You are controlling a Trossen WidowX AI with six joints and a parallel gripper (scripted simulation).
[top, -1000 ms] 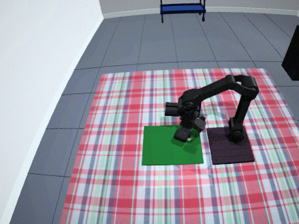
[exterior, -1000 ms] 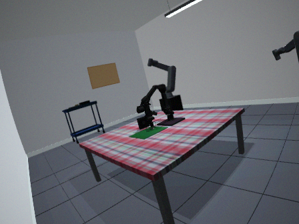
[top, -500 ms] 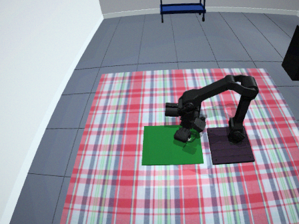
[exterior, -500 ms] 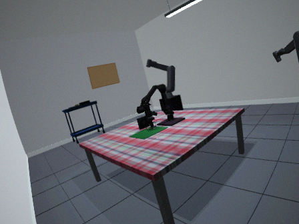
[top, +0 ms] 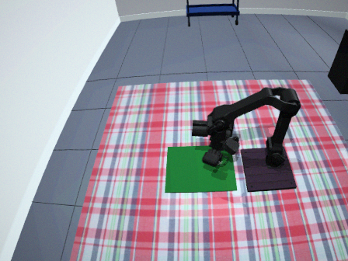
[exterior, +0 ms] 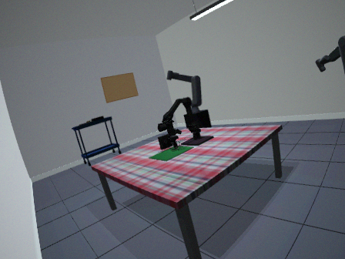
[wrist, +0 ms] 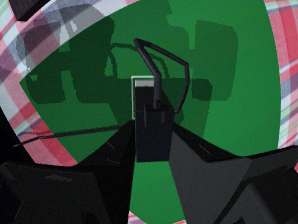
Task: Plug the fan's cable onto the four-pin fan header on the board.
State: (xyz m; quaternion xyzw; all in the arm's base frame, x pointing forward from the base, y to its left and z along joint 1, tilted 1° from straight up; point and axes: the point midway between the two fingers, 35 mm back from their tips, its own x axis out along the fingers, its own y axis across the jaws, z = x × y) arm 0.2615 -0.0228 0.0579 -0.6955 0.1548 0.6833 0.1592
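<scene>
My gripper tip is 30 mm above the white four-pin header and 10 mm past it. Round my gripper tip: black fan (160 mm to the right, 30 mm behind, 20 mm above); green board (70 mm ahead, 50 mm below, 30 mm to the left); dark fan plug (10 mm behind, 10 mm above).
</scene>
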